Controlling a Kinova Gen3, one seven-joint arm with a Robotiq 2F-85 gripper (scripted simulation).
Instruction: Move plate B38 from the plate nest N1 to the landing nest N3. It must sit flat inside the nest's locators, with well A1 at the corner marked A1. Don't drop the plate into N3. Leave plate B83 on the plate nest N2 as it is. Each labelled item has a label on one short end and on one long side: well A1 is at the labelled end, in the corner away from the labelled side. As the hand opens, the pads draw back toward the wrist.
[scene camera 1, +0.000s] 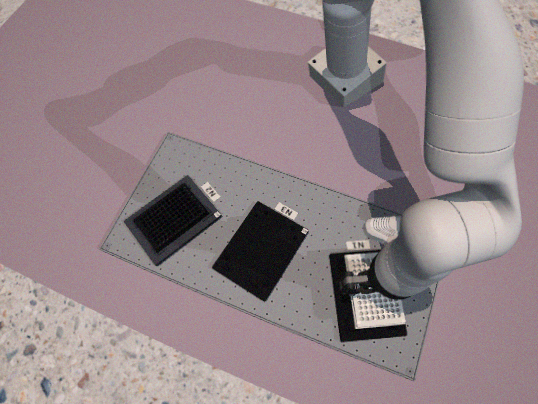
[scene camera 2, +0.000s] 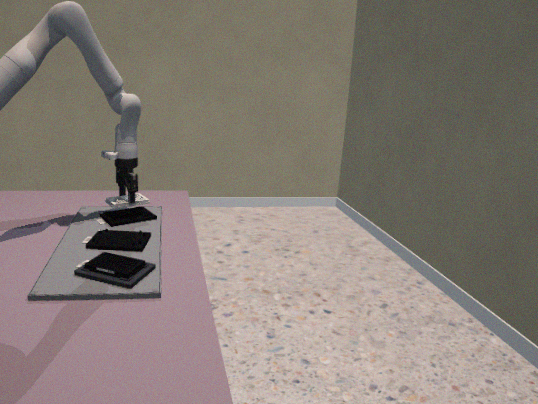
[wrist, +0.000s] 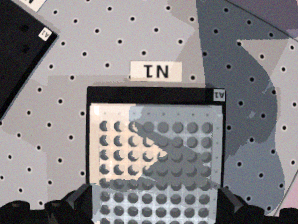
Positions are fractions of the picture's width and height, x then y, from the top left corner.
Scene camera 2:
landing nest N3: 0.21, 0.60
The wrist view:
my gripper: 0.52, 0.90
plate nest N1: 0.43, 0.42
